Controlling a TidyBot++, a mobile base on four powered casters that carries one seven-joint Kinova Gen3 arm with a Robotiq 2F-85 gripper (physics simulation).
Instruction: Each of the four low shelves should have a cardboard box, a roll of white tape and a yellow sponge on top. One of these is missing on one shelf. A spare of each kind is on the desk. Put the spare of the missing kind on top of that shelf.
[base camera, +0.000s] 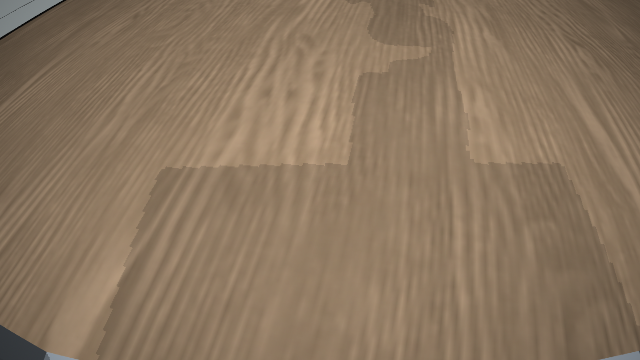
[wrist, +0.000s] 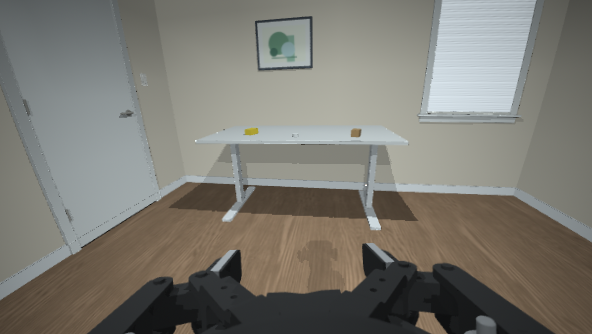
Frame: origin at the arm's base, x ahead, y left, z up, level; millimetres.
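Where they show: gripper, fingertip midpoint: (wrist: 301, 260).
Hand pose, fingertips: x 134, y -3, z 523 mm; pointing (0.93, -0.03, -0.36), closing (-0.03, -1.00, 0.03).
Each offset is from my fingertips to the top centre of the thing. Level surfaces: height alone.
In the wrist view, a white desk (wrist: 320, 142) stands against the far wall. On its top lie a yellow sponge @(dx +1690, dy +314, dz -154 mm) (wrist: 251, 131) at the left, a small roll of white tape @(dx +1516, dy -49, dz -175 mm) (wrist: 295, 135) near the middle and a brown cardboard box @(dx +1466, dy -500, dz -149 mm) (wrist: 356, 132) at the right. My gripper (wrist: 301, 260) is open and empty, well short of the desk, with its fingers wide apart at the bottom of the view. The low shelves do not show in the wrist view or the base camera view.
A closed white door (wrist: 75, 110) is at the left, and a window with a blind (wrist: 480, 55) is at the right. A framed picture (wrist: 284, 43) hangs above the desk. The desk's two legs (wrist: 237, 172) (wrist: 371, 175) have feet reaching forward. Wooden floor @(dz -919 mm) (base camera: 280, 115) fills most of the base camera view, with shadows on it.
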